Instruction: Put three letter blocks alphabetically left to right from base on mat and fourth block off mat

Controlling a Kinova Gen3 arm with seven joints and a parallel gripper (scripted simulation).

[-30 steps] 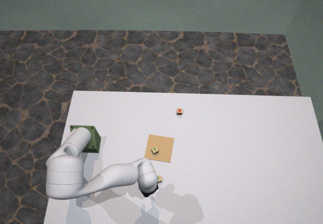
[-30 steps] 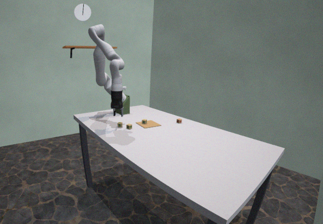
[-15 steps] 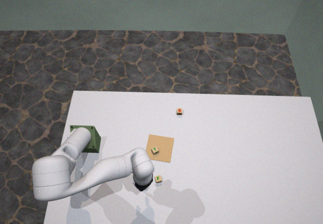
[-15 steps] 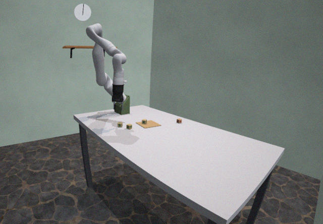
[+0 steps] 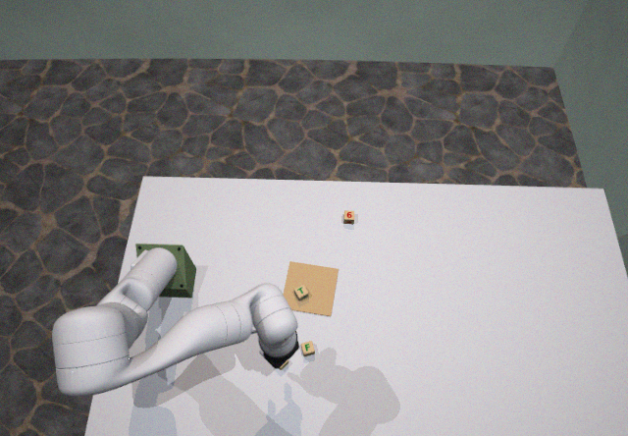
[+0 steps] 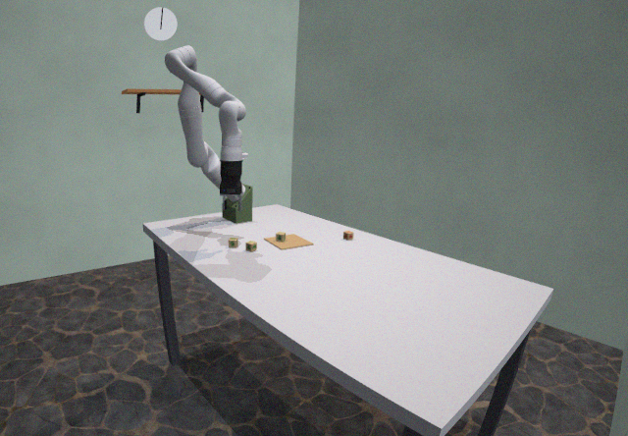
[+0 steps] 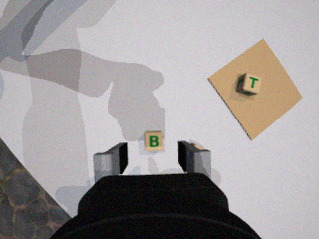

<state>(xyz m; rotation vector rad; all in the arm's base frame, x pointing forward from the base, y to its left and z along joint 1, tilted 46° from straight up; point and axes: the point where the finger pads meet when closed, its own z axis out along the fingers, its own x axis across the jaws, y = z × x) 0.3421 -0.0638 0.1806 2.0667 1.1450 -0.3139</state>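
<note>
Right now my hand is 14 cm above the B block. Round my hand: tan mat (21 cm to the left, 15 cm below, 4 cm ahead); 6 block (44 cm to the left, 14 cm below, 12 cm ahead); F block (14 cm below, 6 cm ahead, 4 cm to the left).
</note>
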